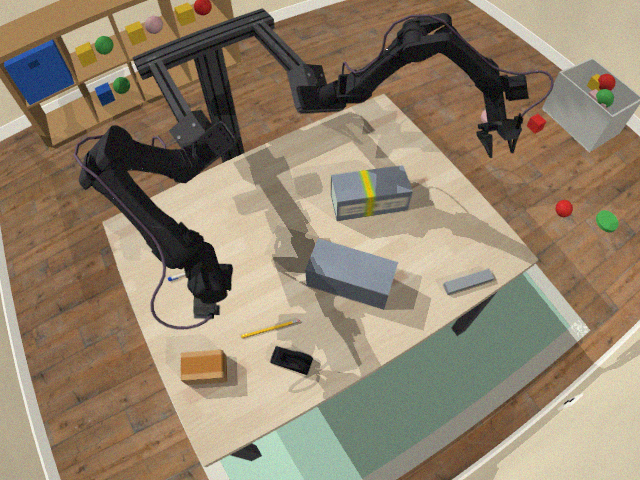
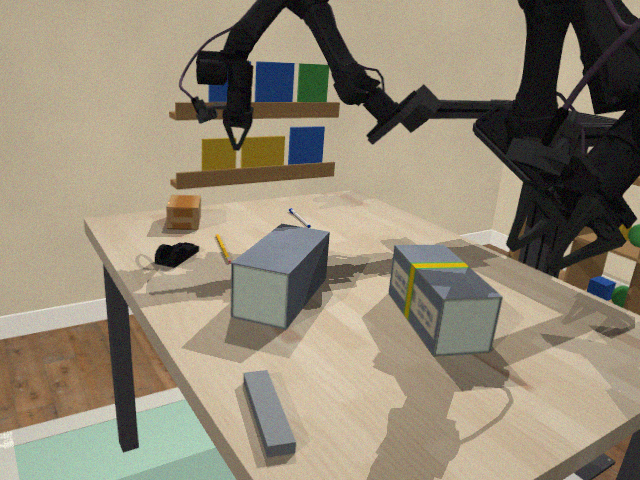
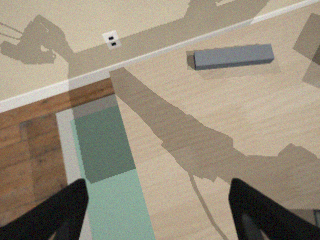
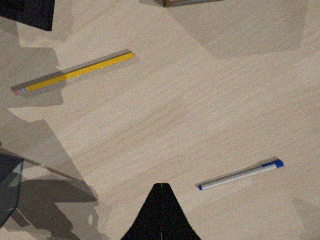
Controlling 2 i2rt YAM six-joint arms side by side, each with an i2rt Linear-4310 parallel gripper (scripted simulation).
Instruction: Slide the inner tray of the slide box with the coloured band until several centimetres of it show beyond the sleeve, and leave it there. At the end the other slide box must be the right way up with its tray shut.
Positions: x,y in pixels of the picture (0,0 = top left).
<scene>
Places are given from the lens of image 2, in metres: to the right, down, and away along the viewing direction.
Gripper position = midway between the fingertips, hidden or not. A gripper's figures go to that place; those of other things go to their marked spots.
my left gripper (image 2: 528,258): 0.23, 0.02, 0.58
my right gripper (image 2: 236,150): -0.20, -0.22, 1.32
grey bar (image 2: 275,432): -0.06, 0.24, 0.67
black object (image 2: 182,251): -0.30, 0.03, 1.19
pale tray (image 2: 467,325): 0.25, 0.14, 0.90
The marked spots on the black object and the grey bar are 0.61 m apart.
</scene>
